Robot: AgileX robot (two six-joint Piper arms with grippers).
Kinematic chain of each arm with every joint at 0, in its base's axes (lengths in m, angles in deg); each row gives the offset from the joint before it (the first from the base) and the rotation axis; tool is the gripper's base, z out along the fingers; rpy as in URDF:
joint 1: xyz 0 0 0.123 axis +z
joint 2: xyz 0 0 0 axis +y
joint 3: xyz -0.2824 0 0.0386 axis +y
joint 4: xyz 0.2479 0 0.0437 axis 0.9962 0 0.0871
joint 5: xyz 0 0 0 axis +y
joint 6: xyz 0.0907 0 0.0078 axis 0.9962 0 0.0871
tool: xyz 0 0 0 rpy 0 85 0
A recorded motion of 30 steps. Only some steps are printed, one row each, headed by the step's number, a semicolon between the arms.
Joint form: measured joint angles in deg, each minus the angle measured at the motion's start. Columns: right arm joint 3, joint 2, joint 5, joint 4, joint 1, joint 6; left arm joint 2, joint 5, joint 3, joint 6, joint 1, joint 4.
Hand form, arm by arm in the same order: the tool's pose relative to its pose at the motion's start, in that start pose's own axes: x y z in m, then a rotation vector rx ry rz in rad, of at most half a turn. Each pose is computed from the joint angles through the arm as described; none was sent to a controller.
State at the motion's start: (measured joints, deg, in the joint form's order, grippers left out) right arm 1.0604 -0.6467 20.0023 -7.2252 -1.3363 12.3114; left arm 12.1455 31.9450 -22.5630 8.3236 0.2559 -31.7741
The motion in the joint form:
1: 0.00 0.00 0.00 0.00 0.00 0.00; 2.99 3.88 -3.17 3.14 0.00 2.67
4: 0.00 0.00 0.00 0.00 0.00 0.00; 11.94 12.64 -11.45 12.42 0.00 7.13
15: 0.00 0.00 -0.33 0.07 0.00 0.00; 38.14 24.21 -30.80 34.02 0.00 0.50
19: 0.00 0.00 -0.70 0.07 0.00 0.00; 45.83 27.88 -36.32 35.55 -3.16 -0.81
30: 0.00 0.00 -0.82 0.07 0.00 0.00; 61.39 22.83 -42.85 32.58 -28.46 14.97
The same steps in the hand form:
1: 0.0000 0.0000 0.0000 0.0000 0.0000 0.0000; -0.0085 -0.0031 0.0016 -0.0131 0.0683 0.0944
4: 0.0000 0.0000 0.0000 0.0000 0.0000 0.0000; -0.0329 -0.0094 0.0116 -0.0207 0.2416 0.3111
15: -0.0005 0.0001 0.0000 -0.0016 -0.0055 0.0011; -0.0936 -0.0230 0.0821 0.1802 0.5102 0.5387
19: -0.0011 0.0003 0.0000 -0.0030 -0.0118 0.0012; -0.1010 -0.0317 0.1094 0.2812 0.6022 0.5496
30: -0.0013 0.0003 0.0000 -0.0035 -0.0139 0.0012; -0.0560 -0.0942 0.1742 0.4741 0.7894 0.9045

